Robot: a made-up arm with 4 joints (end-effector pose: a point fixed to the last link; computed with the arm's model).
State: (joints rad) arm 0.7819 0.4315 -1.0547 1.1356
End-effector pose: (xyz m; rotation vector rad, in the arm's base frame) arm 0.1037 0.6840 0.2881 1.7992 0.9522 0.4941
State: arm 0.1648 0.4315 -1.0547 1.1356
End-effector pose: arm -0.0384 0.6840 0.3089 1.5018 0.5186 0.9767
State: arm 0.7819 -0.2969 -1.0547 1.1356
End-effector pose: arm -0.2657 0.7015 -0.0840 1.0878 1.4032 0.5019
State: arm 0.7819 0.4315 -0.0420 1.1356
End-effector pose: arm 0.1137 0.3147 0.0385 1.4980 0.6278 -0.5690
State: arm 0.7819 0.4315 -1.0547 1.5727
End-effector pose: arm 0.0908 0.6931 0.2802 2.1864 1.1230 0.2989
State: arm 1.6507 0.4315 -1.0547 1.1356
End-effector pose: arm 0.2292 0.6840 0.1336 2.0320 1.5157 -0.3412
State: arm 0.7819 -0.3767 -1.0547 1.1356
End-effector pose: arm -0.3043 0.6802 -0.1228 1.0051 1.4429 0.4997
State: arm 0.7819 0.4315 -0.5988 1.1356
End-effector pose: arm 0.1521 0.5399 0.1466 1.6991 0.8203 -0.0024
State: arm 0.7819 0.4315 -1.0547 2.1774
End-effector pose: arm 0.0717 0.7079 0.2816 2.7007 1.3388 -0.0565
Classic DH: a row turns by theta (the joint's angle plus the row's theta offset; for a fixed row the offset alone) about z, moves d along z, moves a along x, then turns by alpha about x. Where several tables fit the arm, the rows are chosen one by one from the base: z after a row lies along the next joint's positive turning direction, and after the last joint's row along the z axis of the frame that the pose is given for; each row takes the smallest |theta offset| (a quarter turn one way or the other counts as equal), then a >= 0, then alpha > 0; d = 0 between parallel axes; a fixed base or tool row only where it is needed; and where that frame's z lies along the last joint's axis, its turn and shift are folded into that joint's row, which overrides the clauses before.
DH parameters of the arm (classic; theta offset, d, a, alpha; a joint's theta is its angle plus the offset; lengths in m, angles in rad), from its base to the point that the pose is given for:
base (fixed): 0 0.0756 0 -1.5708
joint 1: 1.5708 0.005 0.0612 1.5708
joint 2: 1.5708 -0.3512 0.3678 1.5708
joint 3: 0 0.0242 -0.0169 -1.5708
joint 4: 0 0.456 -0.0179 -1.5708
tool (fixed): -1.5708 0.0365 0 0

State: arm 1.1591 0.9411 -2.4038 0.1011
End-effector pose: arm 0.2049 0.4106 0.8883 1.5111 -0.3601 1.5053
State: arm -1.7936 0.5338 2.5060 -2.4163
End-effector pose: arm 0.2090 0.0944 -0.6008 -0.1824 0.9391 -0.5344
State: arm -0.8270 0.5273 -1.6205 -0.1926
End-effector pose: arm -0.5044 0.7100 0.0690 -0.4011 -1.2151 1.5993
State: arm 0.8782 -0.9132 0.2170 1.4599
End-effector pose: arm -0.1439 0.1068 -0.1506 0.4655 0.6520 -0.3112
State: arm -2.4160 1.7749 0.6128 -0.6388
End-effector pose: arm -0.0330 -0.0303 0.0630 0.6688 -1.5426 1.0455
